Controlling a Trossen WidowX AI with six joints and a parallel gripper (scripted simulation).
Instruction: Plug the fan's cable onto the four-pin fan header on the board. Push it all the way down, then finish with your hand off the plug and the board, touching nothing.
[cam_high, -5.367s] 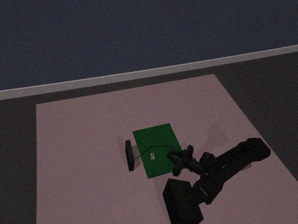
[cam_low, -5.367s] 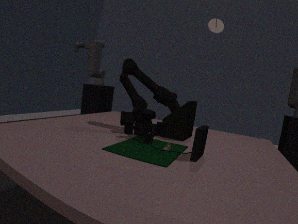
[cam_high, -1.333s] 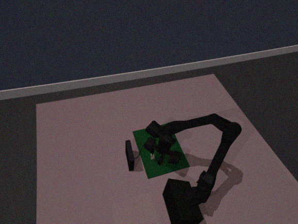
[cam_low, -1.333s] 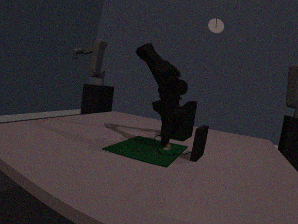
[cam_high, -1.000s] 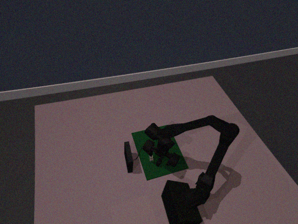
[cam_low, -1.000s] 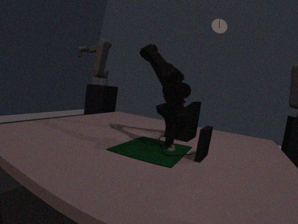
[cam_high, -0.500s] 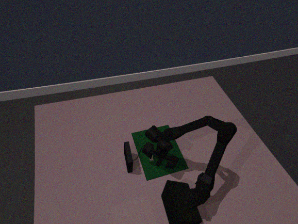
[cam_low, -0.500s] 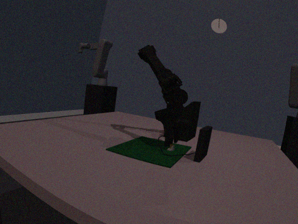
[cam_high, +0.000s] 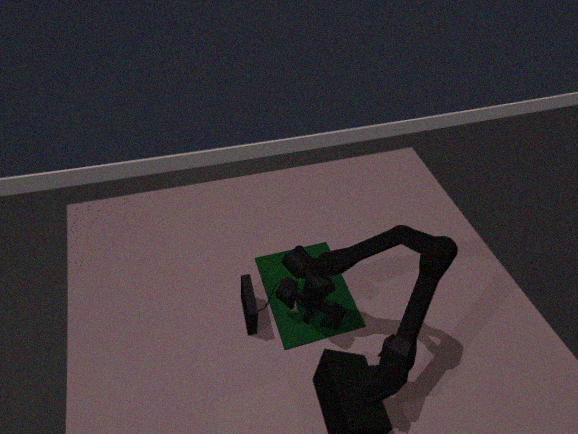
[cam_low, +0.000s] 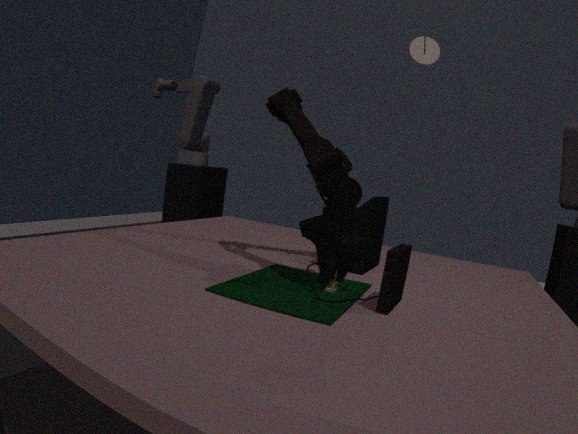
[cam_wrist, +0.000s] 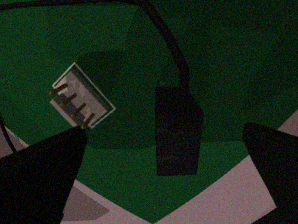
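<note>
My gripper tip is 10 mm to the left of the black plug. Round my gripper tip: black fan: 50 mm ahead, 150 mm to the left, 40 mm above; then pale four-pin header: 50 mm ahead, 20 mm to the left, 20 mm below; then green board: 90 mm ahead, 30 mm to the right, 30 mm below.
</note>
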